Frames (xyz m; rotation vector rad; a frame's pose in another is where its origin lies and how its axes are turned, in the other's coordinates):
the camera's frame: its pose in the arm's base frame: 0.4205 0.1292 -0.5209 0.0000 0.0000 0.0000
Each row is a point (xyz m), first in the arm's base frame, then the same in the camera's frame.
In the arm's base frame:
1: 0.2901 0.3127 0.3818
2: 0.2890 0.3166 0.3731
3: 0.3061 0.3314 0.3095
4: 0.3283 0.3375 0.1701
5: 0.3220 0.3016 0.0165
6: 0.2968 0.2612 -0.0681
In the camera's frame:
1: -0.1304 0.1835 0.9027
2: -0.1315 0.1874 0.8940
3: -0.1144 0.2022 0.8304
4: -0.0922 0.2083 0.6910
5: -0.0985 0.1724 0.5374
6: -0.1237 0.1320 0.4528

